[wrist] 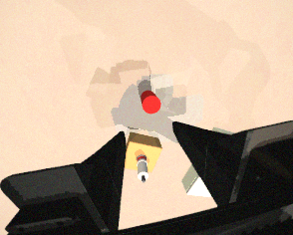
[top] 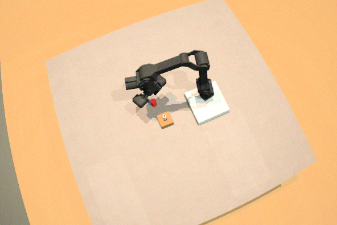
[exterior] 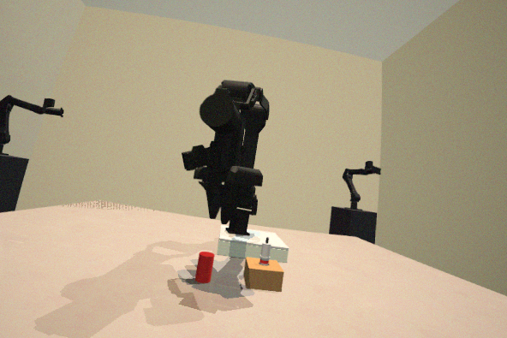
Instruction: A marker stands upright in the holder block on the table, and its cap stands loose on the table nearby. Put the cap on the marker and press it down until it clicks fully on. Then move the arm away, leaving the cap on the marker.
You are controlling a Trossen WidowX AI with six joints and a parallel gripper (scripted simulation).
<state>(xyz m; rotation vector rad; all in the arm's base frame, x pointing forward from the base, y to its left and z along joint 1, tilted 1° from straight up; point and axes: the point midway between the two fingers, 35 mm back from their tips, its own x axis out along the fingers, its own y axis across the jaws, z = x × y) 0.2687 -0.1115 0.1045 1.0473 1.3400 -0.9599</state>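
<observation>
My gripper tip is 10 mm past the red cap, 10 mm to the left of it and 90 mm above it. The rest, counted from my gripper tip: orange holder block: 10 mm behind, 110 mm to the left, 90 mm below.
</observation>
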